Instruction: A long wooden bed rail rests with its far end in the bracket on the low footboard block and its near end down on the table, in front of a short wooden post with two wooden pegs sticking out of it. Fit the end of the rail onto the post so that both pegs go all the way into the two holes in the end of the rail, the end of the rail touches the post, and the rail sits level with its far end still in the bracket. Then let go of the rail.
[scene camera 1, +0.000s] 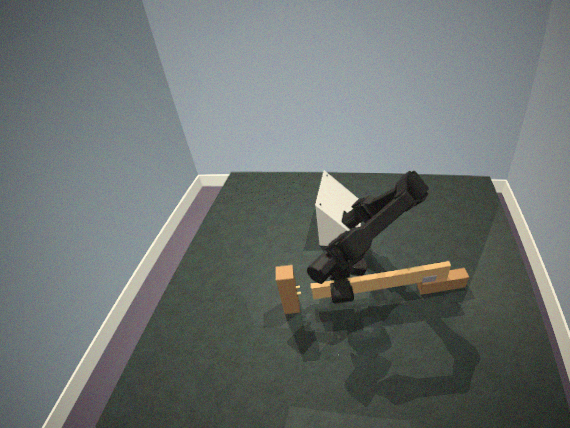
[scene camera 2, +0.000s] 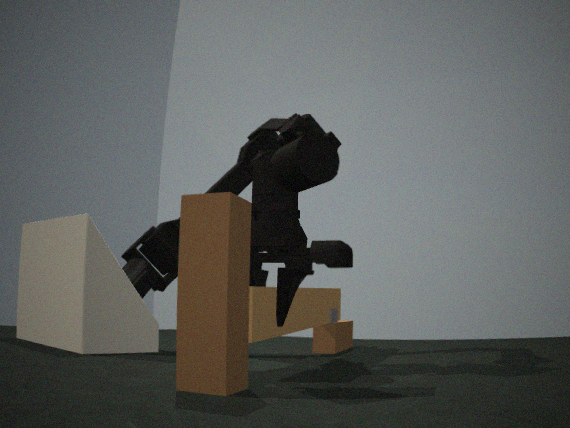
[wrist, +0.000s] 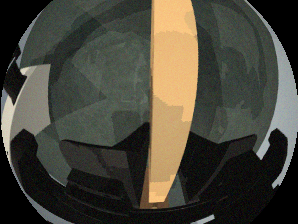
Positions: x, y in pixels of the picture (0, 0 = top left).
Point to a wooden bed rail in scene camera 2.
310, 307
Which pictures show my gripper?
Scene camera 1, scene camera 2 and the wrist view: all of them.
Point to a wooden bed rail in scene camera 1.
At 371, 282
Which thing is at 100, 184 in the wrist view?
My gripper.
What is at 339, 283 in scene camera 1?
My gripper.
